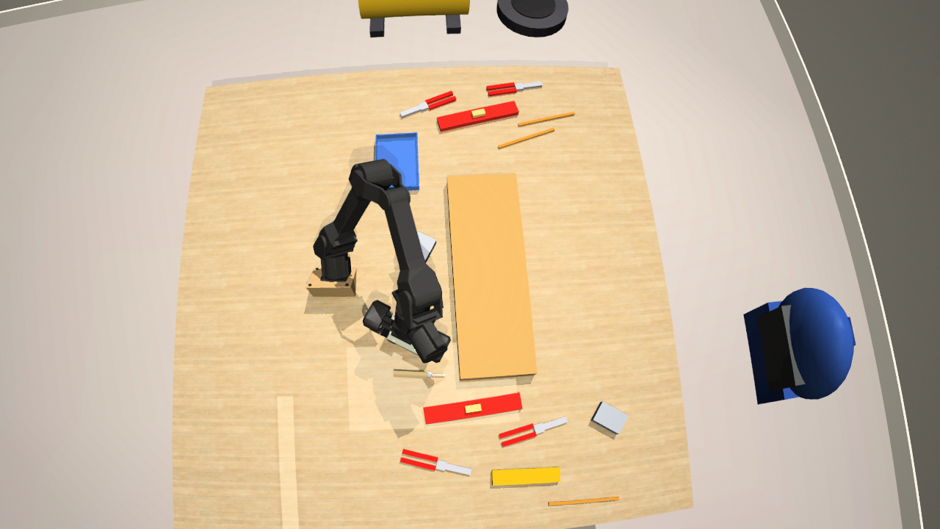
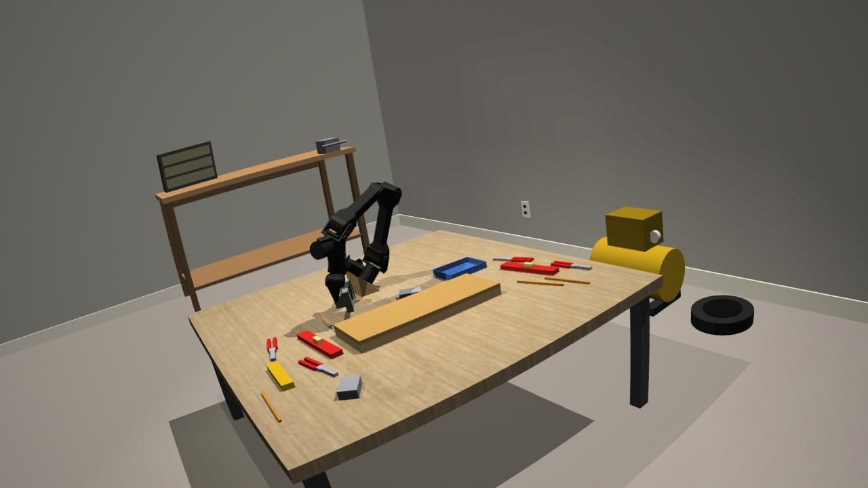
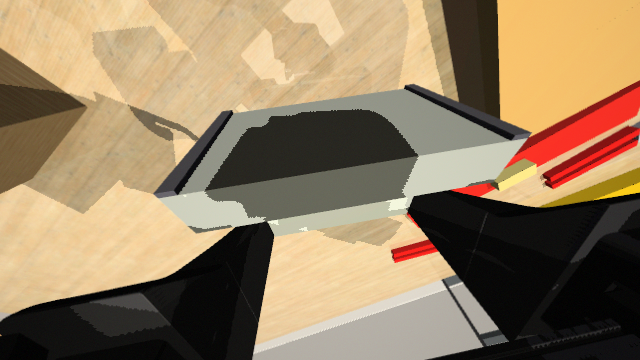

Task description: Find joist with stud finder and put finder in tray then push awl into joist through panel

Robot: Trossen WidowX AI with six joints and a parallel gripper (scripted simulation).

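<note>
Right now the stud finder is 1 cm behind my gripper tip and 1 cm to the left of it. The rest, counted from my gripper tip: yellow block: 29 cm ahead, 30 cm to the right, 7 cm below; awl: 5 cm ahead, 6 cm to the right, 7 cm below; blue tray: 6 cm behind, 50 cm to the left, 6 cm below.
</note>
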